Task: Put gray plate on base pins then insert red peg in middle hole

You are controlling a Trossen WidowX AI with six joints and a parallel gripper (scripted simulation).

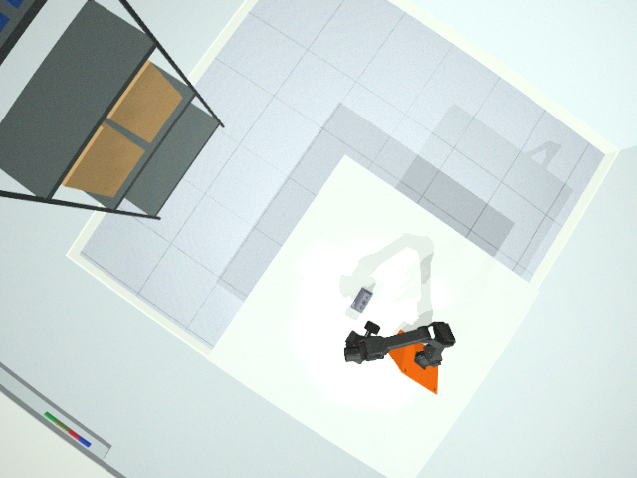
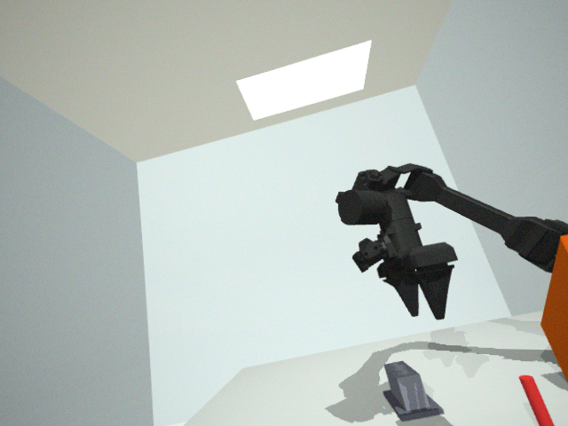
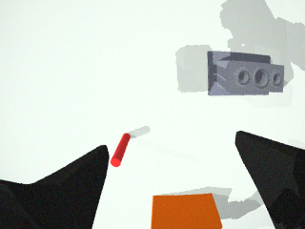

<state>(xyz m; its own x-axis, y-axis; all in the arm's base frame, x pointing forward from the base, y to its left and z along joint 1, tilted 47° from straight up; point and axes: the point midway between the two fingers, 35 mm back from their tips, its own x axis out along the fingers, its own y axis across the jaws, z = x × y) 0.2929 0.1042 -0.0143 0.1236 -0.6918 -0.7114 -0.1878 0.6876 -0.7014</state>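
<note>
The red peg is 120 mm below my gripper tip, 80 mm behind it and 60 mm to the left of it. The rest, counted from my gripper tip: gray plate 120 mm to the right, 110 mm below, 50 mm ahead; base 150 mm below, 120 mm to the right, 50 mm ahead.
</note>
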